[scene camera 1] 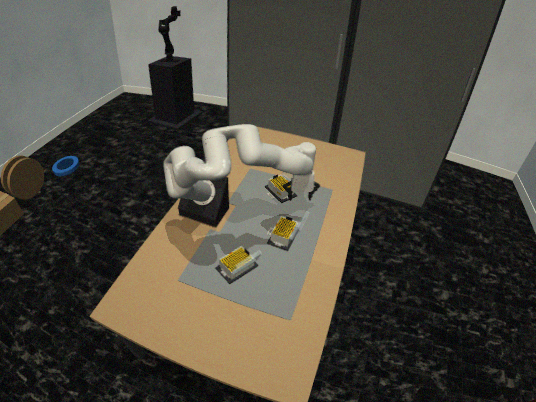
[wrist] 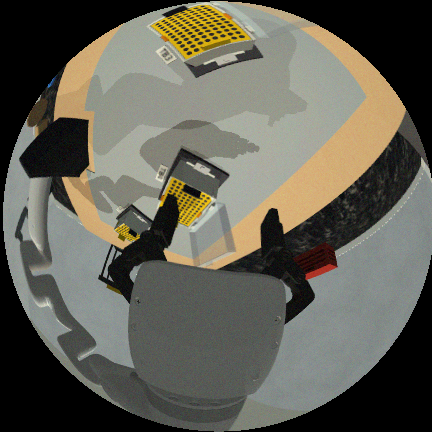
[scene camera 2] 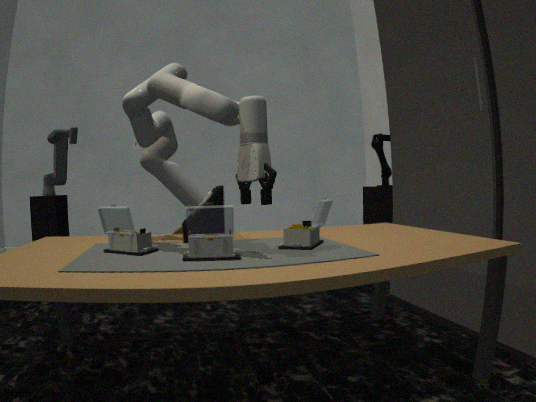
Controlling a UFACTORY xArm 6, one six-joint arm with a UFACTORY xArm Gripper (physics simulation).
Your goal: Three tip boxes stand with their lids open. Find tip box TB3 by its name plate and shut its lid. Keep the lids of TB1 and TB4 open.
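Places are measured from the arm's base along level axes (x down, y ahead, z right), in millimetres.
Pixels of known places: gripper, between the fingertips: (scene camera 1: 299,198) (wrist: 221,209) (scene camera 2: 256,204); arm's base, origin of its link: (scene camera 1: 203,192) (wrist: 43,167) (scene camera 2: 201,204).
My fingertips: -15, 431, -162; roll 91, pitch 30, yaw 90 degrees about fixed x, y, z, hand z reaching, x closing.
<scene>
For each thing: its top centre in the pictures, then the offset to it from my fingertips, as dx, dy, dz. Level surfaces: height alone.
- Tip box TB3, centre of its top: (scene camera 2: 298,225) (scene camera 1: 279,182) +77, -162, -152
- Tip box TB4, centre of its top: (wrist: 178,212) (scene camera 2: 209,230) (scene camera 1: 284,225) +69, -15, +127
- Tip box TB1, centre of its top: (scene camera 2: 129,228) (wrist: 125,237) (scene camera 1: 236,256) +69, -121, +390
- grey mat, height of its surface: dx +143
- wooden table, height of its surface: dx +146
Tip box TB3 (scene camera 1: 279,187) (scene camera 2: 300,238) (wrist: 202,31) is the far box in scene view 1; its name plate (wrist: 166,54) reads TB3 in the wrist view. Its clear lid (scene camera 2: 323,213) stands open. Tip box TB4 (scene camera 1: 284,228) (scene camera 2: 210,248) (wrist: 187,202) is the middle box, lid (scene camera 1: 303,222) (scene camera 2: 210,220) (wrist: 212,237) open. Tip box TB1 (scene camera 1: 237,261) (scene camera 2: 130,243) (wrist: 128,231) has its lid (scene camera 1: 255,257) (scene camera 2: 116,219) open. My gripper (scene camera 1: 300,195) (scene camera 2: 256,196) (wrist: 221,209) is open and empty, above and beside TB3, left of it in scene view 2.
The boxes stand on a grey mat (scene camera 1: 270,301) (scene camera 2: 150,266) (wrist: 325,85) on the wooden table (scene camera 1: 165,320) (scene camera 2: 440,250). My arm's black base (scene camera 1: 204,206) stands at the table's edge. A tall dark cabinet (scene camera 1: 290,65) stands beyond the far end.
</scene>
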